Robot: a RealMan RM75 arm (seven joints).
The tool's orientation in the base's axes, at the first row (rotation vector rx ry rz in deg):
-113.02 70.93 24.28
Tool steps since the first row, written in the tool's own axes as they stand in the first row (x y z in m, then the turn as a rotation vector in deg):
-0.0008 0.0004 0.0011 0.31 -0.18 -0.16
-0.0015 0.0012 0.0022 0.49 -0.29 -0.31
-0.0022 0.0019 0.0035 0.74 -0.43 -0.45
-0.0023 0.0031 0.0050 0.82 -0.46 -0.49
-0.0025 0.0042 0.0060 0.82 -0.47 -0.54
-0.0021 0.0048 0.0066 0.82 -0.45 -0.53
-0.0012 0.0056 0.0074 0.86 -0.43 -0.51
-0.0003 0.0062 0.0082 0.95 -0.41 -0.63
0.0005 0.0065 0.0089 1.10 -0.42 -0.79
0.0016 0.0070 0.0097 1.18 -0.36 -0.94
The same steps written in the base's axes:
-0.0006 0.0012 -0.0004 0.29 -0.27 -0.01
-0.0015 0.0023 -0.0010 0.45 -0.46 0.02
-0.0023 0.0035 -0.0017 0.68 -0.69 0.02
-0.0033 0.0044 -0.0032 0.74 -0.76 0.01
-0.0042 0.0050 -0.0042 0.74 -0.80 0.05
-0.0045 0.0050 -0.0051 0.72 -0.79 0.03
-0.0046 0.0049 -0.0065 0.73 -0.81 -0.02
-0.0047 0.0048 -0.0078 0.74 -0.96 0.00
-0.0045 0.0047 -0.0089 0.80 -1.17 0.01
-0.0043 0.0045 -0.0104 0.77 -1.34 0.04

